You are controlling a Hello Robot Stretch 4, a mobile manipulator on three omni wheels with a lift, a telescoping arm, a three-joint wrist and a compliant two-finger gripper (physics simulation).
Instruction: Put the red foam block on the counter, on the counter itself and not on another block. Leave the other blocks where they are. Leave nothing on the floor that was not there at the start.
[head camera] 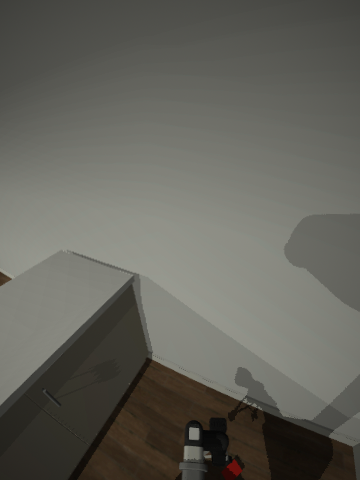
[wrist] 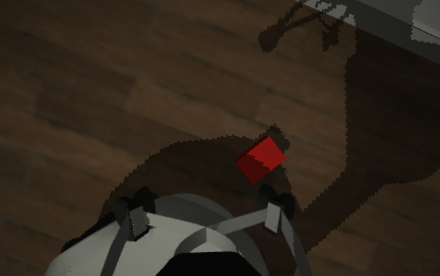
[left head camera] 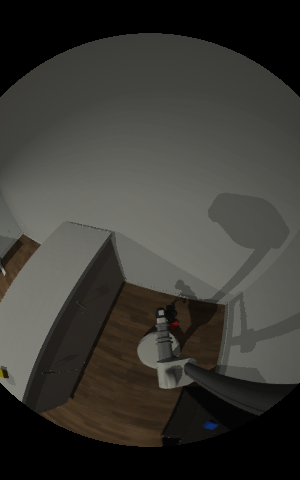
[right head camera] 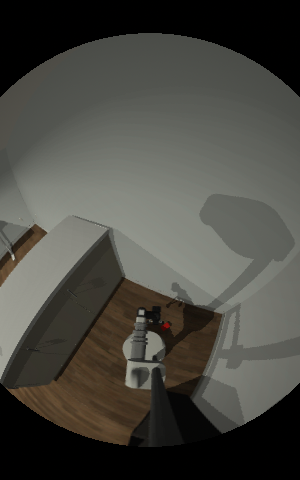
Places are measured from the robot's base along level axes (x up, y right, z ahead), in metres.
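Where they show: gripper, fingertip midpoint: [wrist: 205,202] [left head camera: 166,321].
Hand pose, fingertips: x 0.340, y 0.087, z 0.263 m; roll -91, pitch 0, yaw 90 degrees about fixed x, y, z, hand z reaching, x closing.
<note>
After its pixels a point has its place.
The red foam block [head camera: 232,470] {x 0.018, y 0.205, z 0.268 m} [left head camera: 174,324] {x 0.018, y 0.210, z 0.257 m} [right head camera: 166,326] {x 0.017, y 0.221, z 0.261 m} [wrist: 261,159] {x 0.018, y 0.205, z 0.268 m} lies on the wooden floor, turned at an angle and partly in shadow. In the wrist view my gripper [wrist: 205,202] {x 0.339, y 0.087, z 0.263 m} is open and empty, with its fingers wide apart. The block shows just above and slightly left of the right fingertip, outside the space between the fingers. The fingertips are hard to make out in the head views. The counter [head camera: 60,300] {x 0.883, y -0.608, z 0.649 m} [left head camera: 65,270] {x 0.883, y -0.595, z 0.494 m} [right head camera: 55,265] {x 0.883, y -0.626, z 0.442 m} is the long pale top at the left. A yellow block [left head camera: 4,373] is on it at the left edge of the left head view.
A blue block [left head camera: 210,425] is on a dark surface at the lower right of the left head view. The counter's dark front with handles stands left of the arm. A pale wall with a baseboard runs behind the floor. The robot's round base [right head camera: 126,348] {x 0.187, y -0.159, z -0.013 m} is below the arm.
</note>
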